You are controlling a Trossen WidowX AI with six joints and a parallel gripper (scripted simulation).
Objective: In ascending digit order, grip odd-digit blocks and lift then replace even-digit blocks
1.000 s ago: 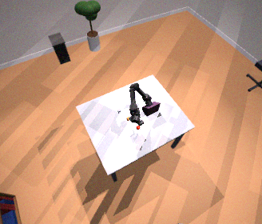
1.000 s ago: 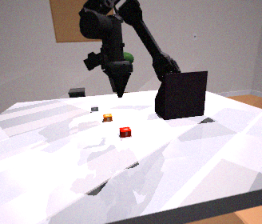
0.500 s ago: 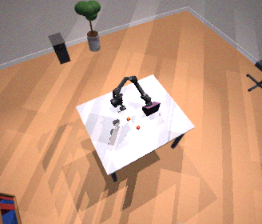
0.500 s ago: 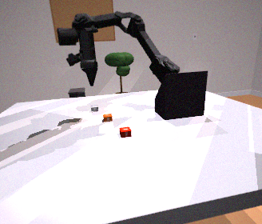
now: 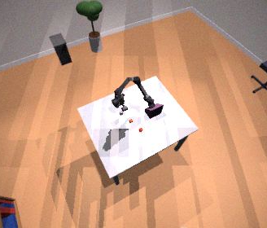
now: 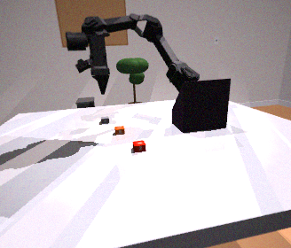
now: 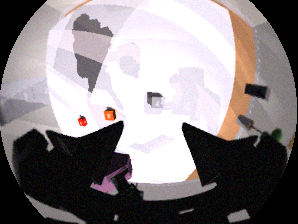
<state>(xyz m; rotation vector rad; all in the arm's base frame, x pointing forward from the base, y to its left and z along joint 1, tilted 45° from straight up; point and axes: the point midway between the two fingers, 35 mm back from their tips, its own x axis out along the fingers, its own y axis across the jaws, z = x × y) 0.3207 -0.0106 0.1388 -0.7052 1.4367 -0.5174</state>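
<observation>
My gripper tip is 11 cm past the red block, 28 cm to the right of it and 11 cm above it. From my gripper tip the other things lie so: grey block (1 cm to the right, 11 cm below); orange block (6 cm behind, 13 cm to the left, 11 cm below).
</observation>
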